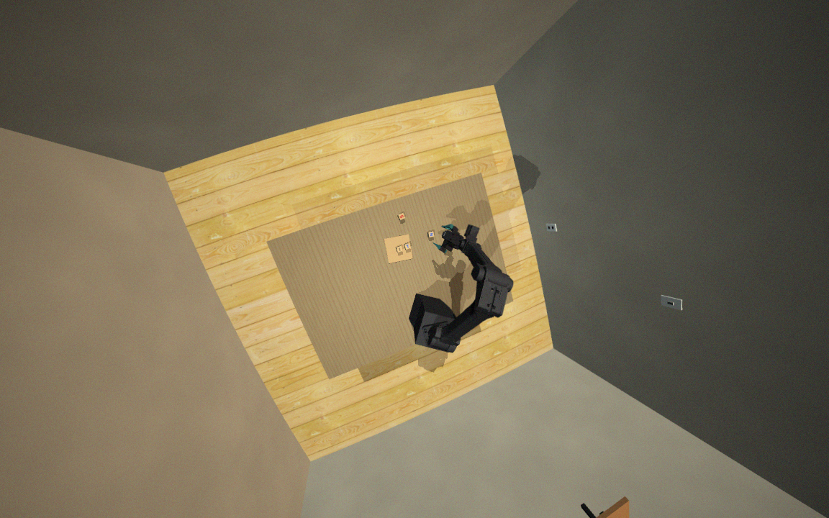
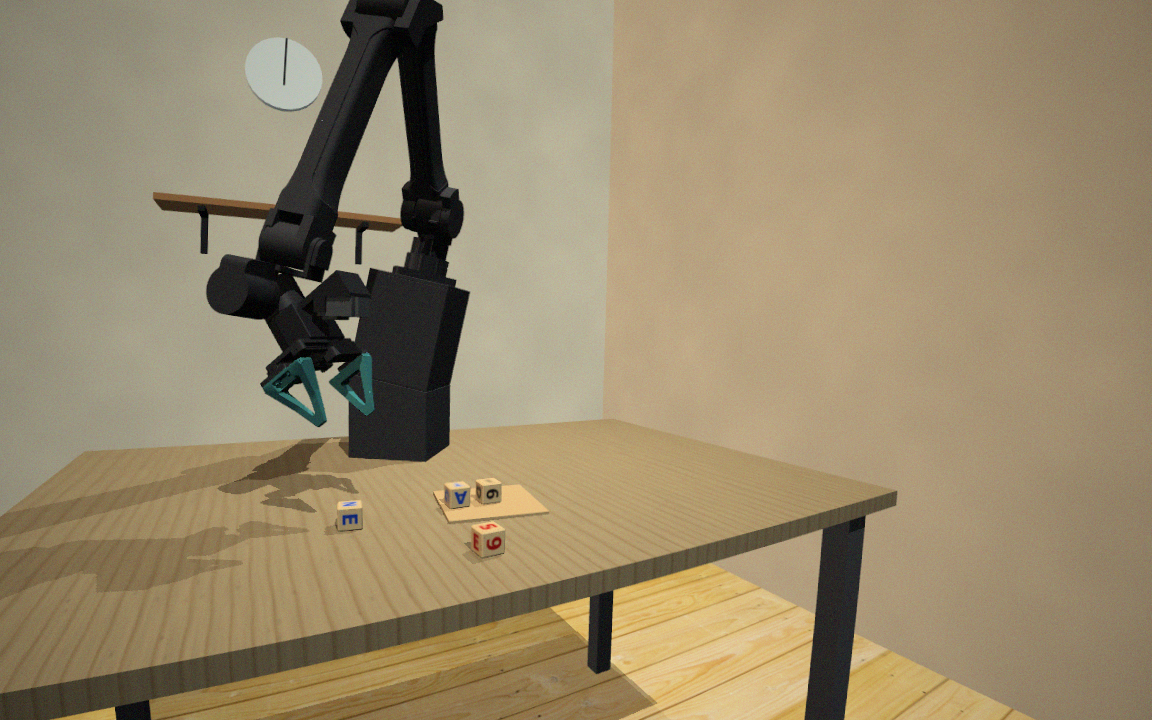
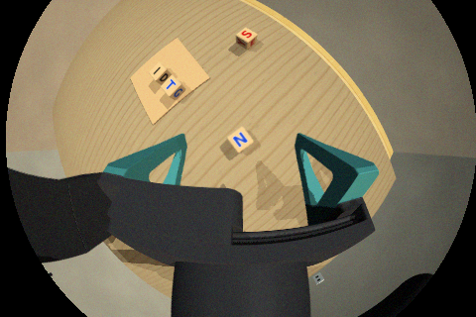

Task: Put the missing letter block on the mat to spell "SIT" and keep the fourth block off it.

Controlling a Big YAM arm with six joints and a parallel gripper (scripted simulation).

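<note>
Now: the letter block 130 mm ahead of my hand, 150 mm to the left of it and 130 mm below it. From my hand the other things lie so: tan mat: 40 mm behind, 200 mm to the left, 140 mm below.
</note>
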